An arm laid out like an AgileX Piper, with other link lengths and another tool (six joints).
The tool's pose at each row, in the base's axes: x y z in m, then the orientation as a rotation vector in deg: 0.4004, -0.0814, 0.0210, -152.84, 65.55, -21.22; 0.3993, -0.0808, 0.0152, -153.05, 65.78, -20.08; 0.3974, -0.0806, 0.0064, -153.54, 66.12, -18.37; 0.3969, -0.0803, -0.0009, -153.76, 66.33, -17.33; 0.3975, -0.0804, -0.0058, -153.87, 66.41, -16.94; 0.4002, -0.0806, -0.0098, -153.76, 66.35, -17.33; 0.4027, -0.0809, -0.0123, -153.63, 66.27, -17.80; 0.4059, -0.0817, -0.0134, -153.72, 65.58, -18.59; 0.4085, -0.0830, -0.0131, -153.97, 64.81, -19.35; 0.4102, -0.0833, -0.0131, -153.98, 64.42, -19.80; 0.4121, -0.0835, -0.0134, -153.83, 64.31, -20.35; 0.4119, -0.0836, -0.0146, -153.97, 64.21, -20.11; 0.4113, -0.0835, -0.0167, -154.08, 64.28, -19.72
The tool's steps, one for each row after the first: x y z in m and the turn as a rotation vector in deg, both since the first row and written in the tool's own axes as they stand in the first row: -0.0020, 0.0020, 0.0052, -0.46, -0.65, 0.15; -0.0047, 0.0058, 0.0129, -1.30, -1.58, 0.31; -0.0063, 0.0080, 0.0197, -1.75, -2.16, 0.44; -0.0065, 0.0091, 0.0245, -1.94, -2.36, 0.48; -0.0052, 0.0086, 0.0291, -1.76, -2.15, 0.45; -0.0036, 0.0079, 0.0322, -1.53, -1.90, 0.41; -0.0011, 0.0065, 0.0342, -1.19, -1.51, -0.08; 0.0016, 0.0056, 0.0346, -0.95, -1.11, -0.68; 0.0030, 0.0046, 0.0351, -0.73, -0.90, -0.94; 0.0044, 0.0036, 0.0360, -0.46, -0.60, -1.00; 0.0041, 0.0041, 0.0370, -0.58, -0.74, -1.09; 0.0033, 0.0051, 0.0388, -0.77, -0.95, -1.05
